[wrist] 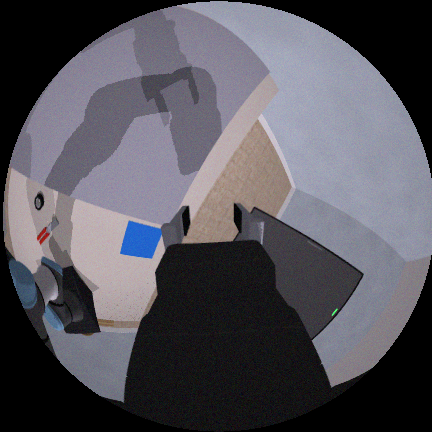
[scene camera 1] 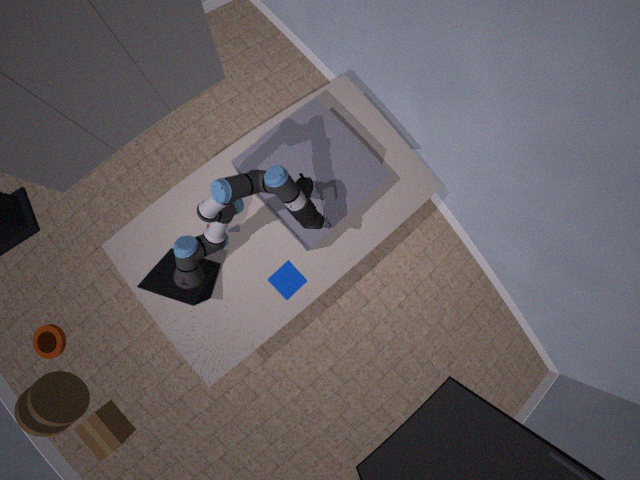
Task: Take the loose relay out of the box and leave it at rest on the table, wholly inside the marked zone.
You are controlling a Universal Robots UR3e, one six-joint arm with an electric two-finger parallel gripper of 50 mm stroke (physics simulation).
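Seen in the pictures: gripper, between the fingertips: (wrist: 211, 213) (scene camera 1: 323, 226); arm's base, origin of its link: (wrist: 71, 305) (scene camera 1: 189, 277).
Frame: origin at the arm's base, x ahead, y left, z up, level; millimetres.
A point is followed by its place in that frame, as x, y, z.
A large grey-lavender box (scene camera 1: 356, 155) {917, 100, 85} (wrist: 125, 185) {544, -40, 85} shows as a broad flat top on the table (scene camera 1: 242, 330) {50, -334, -118} (wrist: 100, 240) {299, -91, -118}; its inside does not show. The relay does not show in either view. The marked zone, a flat blue square (scene camera 1: 287, 280) {364, -235, -117} (wrist: 141, 240) {370, -236, -117}, lies on the table beside the box, near the table's long edge. My gripper (scene camera 1: 327, 224) {590, -113, 200} (wrist: 211, 213) {590, -113, 200} is open, with nothing between its fingers. In the scene view it is over the box's corner region nearest the blue zone. The arm's shadow falls across the box top.
In the wrist view a small red-handled tool (wrist: 44, 235) {195, 152, -109} and a small dark round thing (wrist: 39, 201) {309, 200, -99} lie on the table between the arm's base and the box. The arm's black base plate (scene camera 1: 155, 279) {-116, 60, 45} stands at the table's other end. A wall borders the box's far side.
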